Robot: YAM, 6 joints.
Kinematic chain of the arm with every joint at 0, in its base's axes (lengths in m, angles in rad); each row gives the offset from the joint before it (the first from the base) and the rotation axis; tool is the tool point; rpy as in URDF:
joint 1: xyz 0 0 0.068 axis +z
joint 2: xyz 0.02 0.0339 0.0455 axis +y
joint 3: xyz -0.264 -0.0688 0 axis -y
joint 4: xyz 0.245 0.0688 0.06 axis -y
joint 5: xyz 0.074 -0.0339 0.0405 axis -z
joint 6: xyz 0.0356 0 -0.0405 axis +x
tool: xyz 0 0 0 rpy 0 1.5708 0
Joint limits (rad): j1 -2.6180..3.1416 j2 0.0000..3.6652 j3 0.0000..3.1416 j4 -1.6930..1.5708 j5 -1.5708..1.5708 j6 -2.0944..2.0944
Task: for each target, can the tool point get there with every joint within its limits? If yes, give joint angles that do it. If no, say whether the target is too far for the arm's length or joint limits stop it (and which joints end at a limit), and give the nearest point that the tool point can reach.
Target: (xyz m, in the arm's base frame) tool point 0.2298 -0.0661 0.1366
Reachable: yes | joints -0.1714 1.6167 0.7773 -0.7589 0.8151 -1.2555
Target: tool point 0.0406 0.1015 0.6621
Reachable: yes | joints 1.2595 1.1951 2.0900 -0.1428 0.2149 -1.3048
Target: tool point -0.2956 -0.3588 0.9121
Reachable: no: too far | nearest point -0.2064 -0.2505 0.6602 | short by 0.288 m
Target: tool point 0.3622 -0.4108 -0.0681
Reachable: yes | joints -0.8461 2.9206 1.9100 0.3887 0.0307 1.3484
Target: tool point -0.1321 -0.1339 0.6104
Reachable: yes | joints 0.6879 0.9184 2.7678 -1.1338 0.5839 0.7960
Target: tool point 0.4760 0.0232 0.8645
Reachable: no: too far | nearest point 0.3447 0.0168 0.6483 | short by 0.253 m
